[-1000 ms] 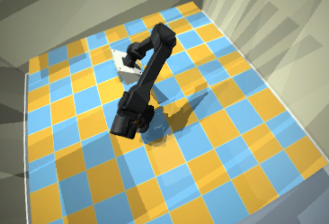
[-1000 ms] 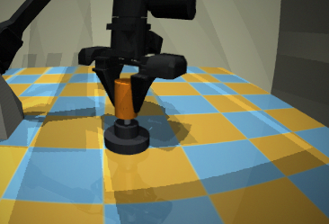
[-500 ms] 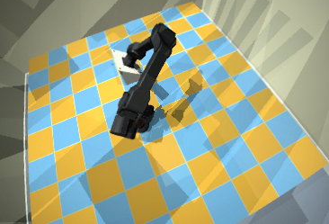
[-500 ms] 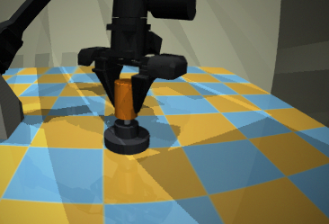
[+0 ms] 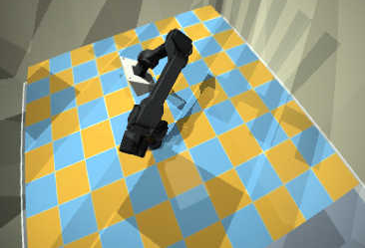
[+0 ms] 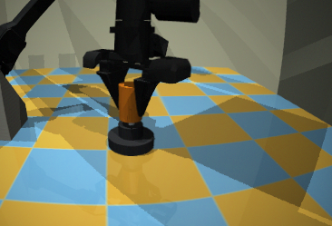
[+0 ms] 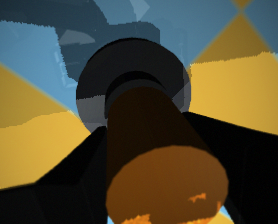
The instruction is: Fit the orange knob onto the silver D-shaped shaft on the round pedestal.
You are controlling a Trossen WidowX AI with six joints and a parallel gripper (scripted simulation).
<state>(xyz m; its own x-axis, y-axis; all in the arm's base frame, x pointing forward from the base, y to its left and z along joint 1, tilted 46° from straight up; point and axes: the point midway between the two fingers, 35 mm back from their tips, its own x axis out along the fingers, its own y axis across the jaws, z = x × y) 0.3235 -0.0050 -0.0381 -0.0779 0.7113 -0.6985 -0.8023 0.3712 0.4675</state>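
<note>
Now: gripper tip 30 mm above the round pedestal. From my gripper tip the other things lie so: orange knob (30 mm above).
</note>
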